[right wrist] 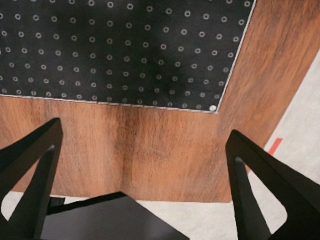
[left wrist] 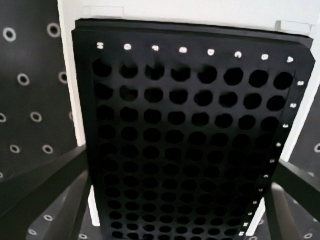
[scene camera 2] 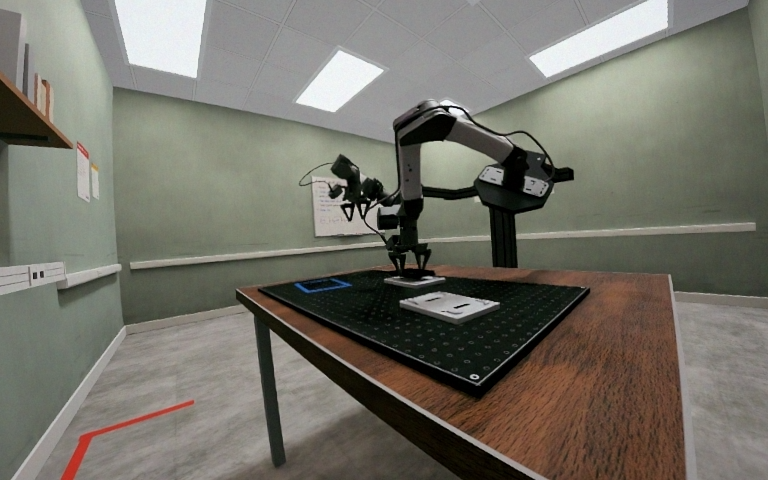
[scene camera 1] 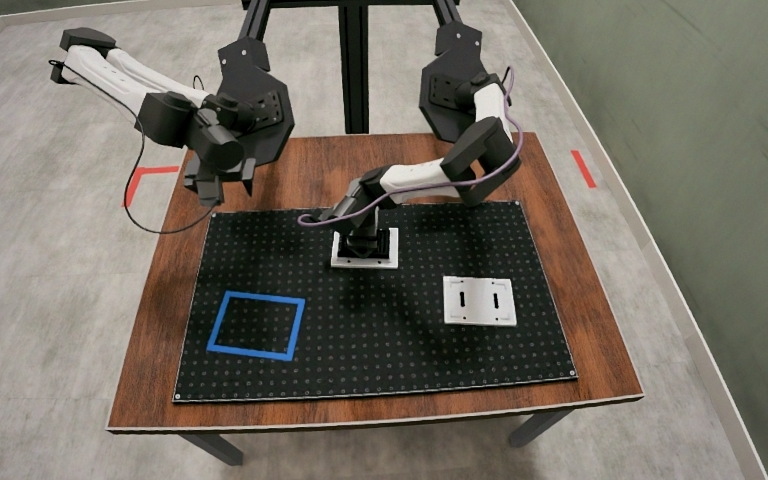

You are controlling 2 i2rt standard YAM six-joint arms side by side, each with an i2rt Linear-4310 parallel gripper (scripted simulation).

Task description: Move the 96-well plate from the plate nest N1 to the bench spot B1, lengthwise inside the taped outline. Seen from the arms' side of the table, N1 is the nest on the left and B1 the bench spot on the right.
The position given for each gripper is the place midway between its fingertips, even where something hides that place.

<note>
In view: the left gripper (scene camera 2: 411, 275), the right gripper (scene camera 1: 229, 196), a black 96-well plate (scene camera 1: 383, 234) and a white nest (scene camera 1: 393, 240).
The black 96-well plate shows as well in the left wrist view (left wrist: 122, 125). The left gripper shows as well in the left wrist view (left wrist: 179, 157) and in scene camera 1 (scene camera 1: 364, 243). The right gripper is seen too in the right wrist view (right wrist: 147, 132). The right wrist view does not show the black 96-well plate: it is out of frame.
</note>
